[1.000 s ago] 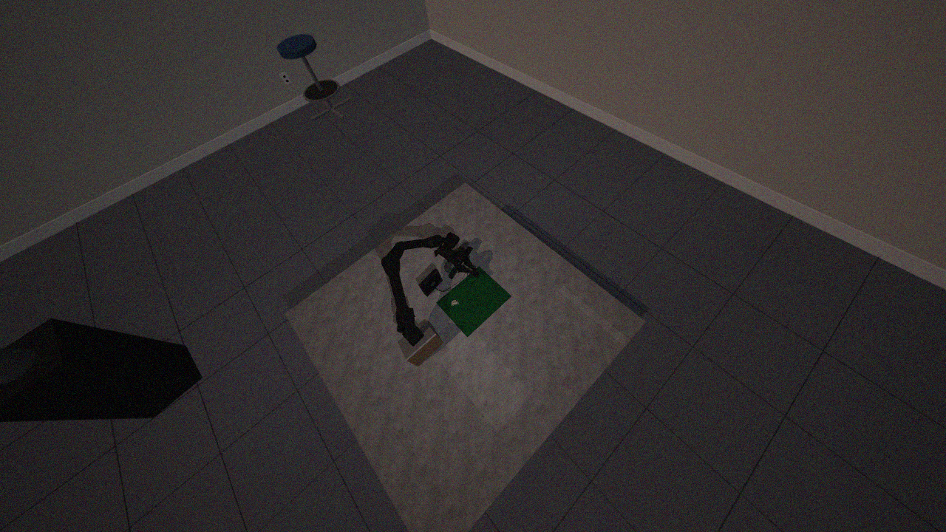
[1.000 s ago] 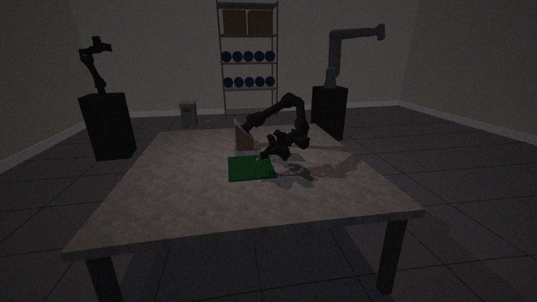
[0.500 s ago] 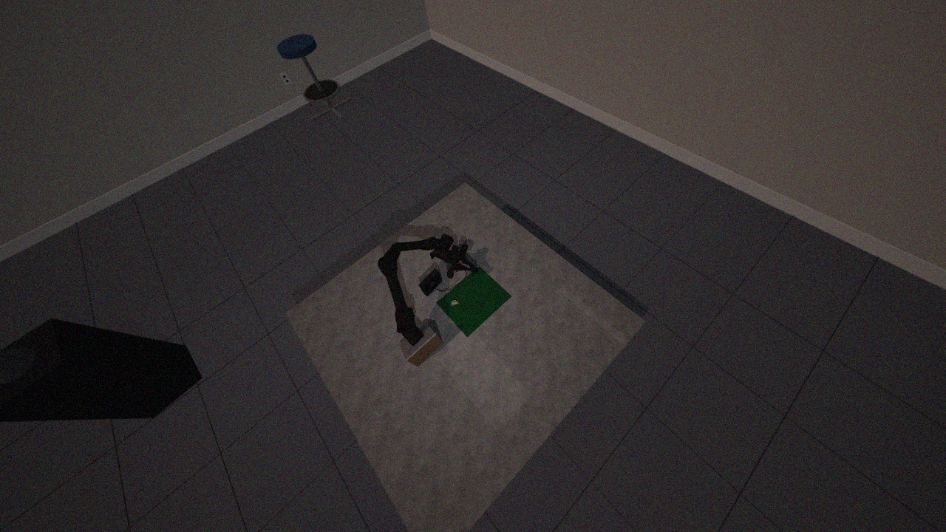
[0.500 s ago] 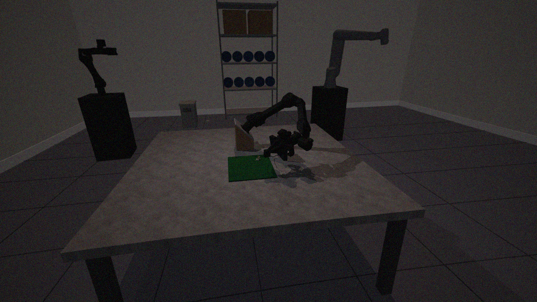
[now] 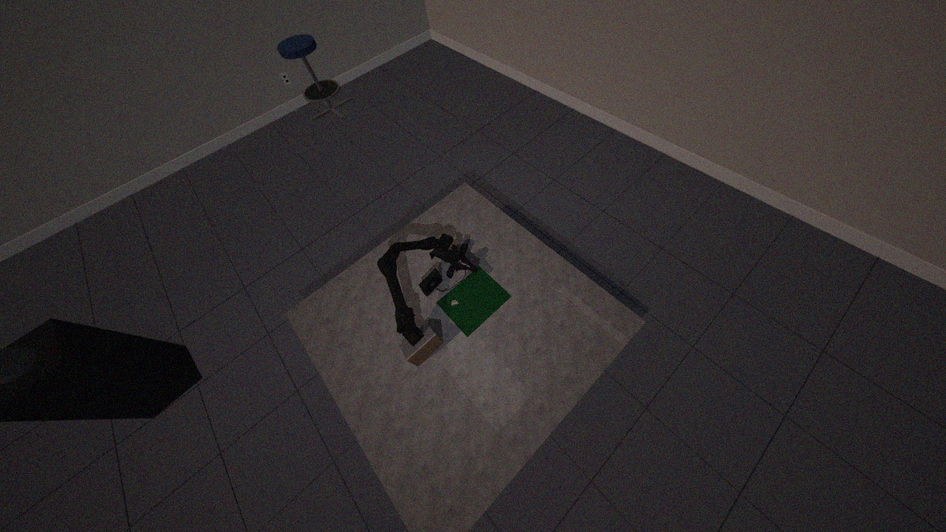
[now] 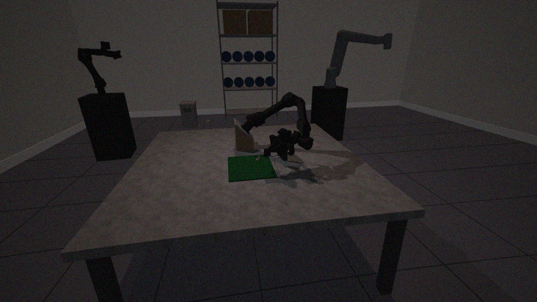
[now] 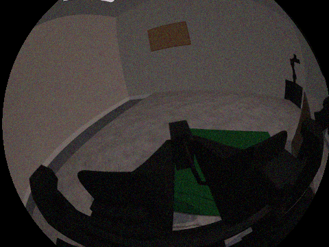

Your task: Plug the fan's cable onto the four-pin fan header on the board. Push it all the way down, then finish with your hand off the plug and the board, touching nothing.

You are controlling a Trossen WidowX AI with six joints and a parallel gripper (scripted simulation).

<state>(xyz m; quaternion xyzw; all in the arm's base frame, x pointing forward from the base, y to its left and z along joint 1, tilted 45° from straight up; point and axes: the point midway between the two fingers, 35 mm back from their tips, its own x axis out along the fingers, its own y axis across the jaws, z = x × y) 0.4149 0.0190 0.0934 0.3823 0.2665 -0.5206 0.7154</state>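
Right now my gripper tip is 140 mm above the green board, 90 mm past it and 80 mm to the left of it. From my gripper tip the other things lie so: dark plug (10 mm below); black fan (180 mm behind, 120 mm to the left, 60 mm below).
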